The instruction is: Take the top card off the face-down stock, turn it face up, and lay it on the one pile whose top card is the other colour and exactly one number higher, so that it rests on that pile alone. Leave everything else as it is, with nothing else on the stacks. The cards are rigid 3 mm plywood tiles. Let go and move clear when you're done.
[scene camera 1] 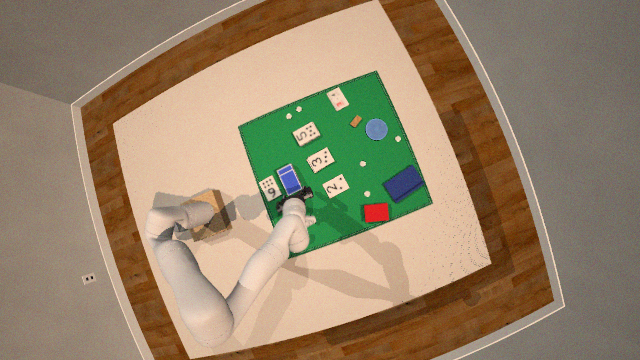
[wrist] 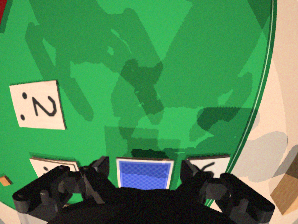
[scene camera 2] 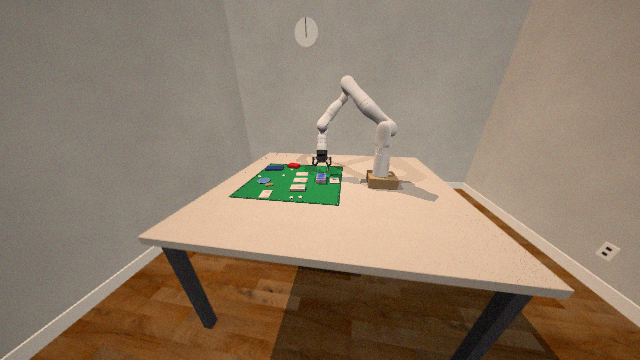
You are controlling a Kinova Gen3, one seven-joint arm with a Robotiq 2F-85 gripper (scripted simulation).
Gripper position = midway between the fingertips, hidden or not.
Observation:
In view: the gripper (wrist: 145,167) and a green mat (scene camera 1: 270,140).
The green mat is seen too in the wrist view (wrist: 148,86) and in scene camera 2 (scene camera 2: 321,193).

